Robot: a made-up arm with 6 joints. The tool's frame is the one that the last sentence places. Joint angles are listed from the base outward.
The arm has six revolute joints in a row. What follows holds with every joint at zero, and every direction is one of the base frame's. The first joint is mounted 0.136 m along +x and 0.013 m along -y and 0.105 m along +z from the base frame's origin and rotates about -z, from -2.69 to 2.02 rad. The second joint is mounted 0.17 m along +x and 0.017 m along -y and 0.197 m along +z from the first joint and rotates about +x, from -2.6 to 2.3 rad. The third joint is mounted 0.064 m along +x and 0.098 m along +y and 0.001 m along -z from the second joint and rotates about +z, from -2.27 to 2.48 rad. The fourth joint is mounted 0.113 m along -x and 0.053 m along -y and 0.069 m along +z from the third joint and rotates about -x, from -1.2 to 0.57 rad. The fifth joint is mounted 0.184 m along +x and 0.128 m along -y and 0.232 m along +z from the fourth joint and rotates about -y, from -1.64 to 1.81 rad. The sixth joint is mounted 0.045 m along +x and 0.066 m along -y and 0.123 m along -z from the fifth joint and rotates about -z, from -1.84 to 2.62 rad. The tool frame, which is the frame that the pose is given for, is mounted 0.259 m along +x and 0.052 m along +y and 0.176 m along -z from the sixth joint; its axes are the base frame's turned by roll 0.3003, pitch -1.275 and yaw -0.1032 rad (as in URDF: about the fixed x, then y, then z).
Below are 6 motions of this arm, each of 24 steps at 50 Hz.
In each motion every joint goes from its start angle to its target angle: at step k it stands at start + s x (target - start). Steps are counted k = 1, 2, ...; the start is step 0. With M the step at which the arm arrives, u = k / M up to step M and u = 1 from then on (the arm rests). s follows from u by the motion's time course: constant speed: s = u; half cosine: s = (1 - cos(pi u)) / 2; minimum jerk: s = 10 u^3 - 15 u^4 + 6 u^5.
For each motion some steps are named. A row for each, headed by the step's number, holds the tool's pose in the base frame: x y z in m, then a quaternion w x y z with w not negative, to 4 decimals.
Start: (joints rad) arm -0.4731 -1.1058 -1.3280 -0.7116 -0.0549 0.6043
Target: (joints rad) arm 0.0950 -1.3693 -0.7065 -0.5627 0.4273 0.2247
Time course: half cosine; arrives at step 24
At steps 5, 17, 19, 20, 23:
5: 0.3715 -0.2422 0.5161 0.3275 -0.1520 -0.8853 -0.2929
17: 0.4885 -0.1424 0.7044 0.3365 -0.3508 -0.8736 0.0224
19: 0.5158 -0.1300 0.7129 0.3458 -0.3716 -0.8592 0.0644
20: 0.5271 -0.1256 0.7150 0.3500 -0.3792 -0.8528 0.0807
23: 0.5474 -0.1189 0.7170 0.3578 -0.3917 -0.8407 0.1087

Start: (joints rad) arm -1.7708 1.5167 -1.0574 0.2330 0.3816 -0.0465
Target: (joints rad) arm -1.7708 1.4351 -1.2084 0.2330 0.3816 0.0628
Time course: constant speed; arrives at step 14
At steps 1, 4, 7, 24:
1: 0.2736 0.3325 -0.0747 0.9061 0.3682 -0.0476 0.2026
4: 0.2863 0.3144 -0.0772 0.9153 0.3432 -0.0579 0.2026
7: 0.2992 0.2959 -0.0786 0.9238 0.3179 -0.0685 0.2021
24: 0.3292 0.2514 -0.0776 0.9408 0.2582 -0.0940 0.1987

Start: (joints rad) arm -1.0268 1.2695 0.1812 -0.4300 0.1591 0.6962
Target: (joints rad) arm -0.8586 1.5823 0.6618 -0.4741 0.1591 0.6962
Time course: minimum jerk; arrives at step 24
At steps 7, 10, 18, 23, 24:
7: 0.4843 0.5924 0.1572 0.7311 0.6358 0.0271 -0.2461
10: 0.4981 0.6072 0.2047 0.6925 0.6755 0.0407 -0.2500
18: 0.5524 0.6088 0.3533 0.5674 0.7800 0.0614 -0.2564
23: 0.5644 0.6019 0.3822 0.5417 0.7980 0.0622 -0.2567
24: 0.5645 0.6019 0.3824 0.5416 0.7981 0.0622 -0.2567

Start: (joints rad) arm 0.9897 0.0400 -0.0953 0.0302 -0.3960 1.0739
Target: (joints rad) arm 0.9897 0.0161 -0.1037 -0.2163 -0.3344 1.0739
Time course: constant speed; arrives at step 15
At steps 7, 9, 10, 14, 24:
7: 0.0221 -0.5105 0.2027 0.5204 -0.4149 -0.2131 -0.7152
9: 0.0278 -0.5103 0.1921 0.5176 -0.4027 -0.2182 -0.7227
10: 0.0307 -0.5102 0.1869 0.5162 -0.3965 -0.2208 -0.7264
14: 0.0429 -0.5093 0.1665 0.5098 -0.3718 -0.2306 -0.7408
24: 0.0461 -0.5091 0.1616 0.5080 -0.3656 -0.2330 -0.7443

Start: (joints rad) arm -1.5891 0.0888 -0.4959 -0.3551 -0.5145 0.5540
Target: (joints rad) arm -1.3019 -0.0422 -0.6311 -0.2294 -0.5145 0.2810
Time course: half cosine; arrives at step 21
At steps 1, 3, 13, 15, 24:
1: 0.3474 0.2573 0.0909 0.9014 0.2298 -0.2327 0.2838
3: 0.3515 0.2543 0.0938 0.9014 0.2294 -0.2375 0.2801
13: 0.3990 0.2051 0.1345 0.8993 0.2149 -0.3034 0.2304
15: 0.4061 0.1941 0.1426 0.8984 0.2099 -0.3160 0.2210
24: 0.4150 0.1778 0.1540 0.8971 0.2016 -0.3337 0.2079

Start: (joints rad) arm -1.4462 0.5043 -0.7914 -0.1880 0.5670 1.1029
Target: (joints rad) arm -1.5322 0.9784 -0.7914 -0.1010 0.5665 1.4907
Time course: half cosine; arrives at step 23
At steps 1, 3, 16, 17, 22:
1: 0.6659 0.1115 0.1230 0.8027 0.0948 -0.4755 -0.3472
3: 0.6612 0.1106 0.1141 0.8067 0.0883 -0.4671 -0.3510
16: 0.5313 0.0895 -0.0381 0.8659 -0.0619 -0.2947 -0.3994
17: 0.5201 0.0877 -0.0463 0.8684 -0.0736 -0.2826 -0.4007
22: 0.4863 0.0823 -0.0680 0.8744 -0.1086 -0.2478 -0.4029

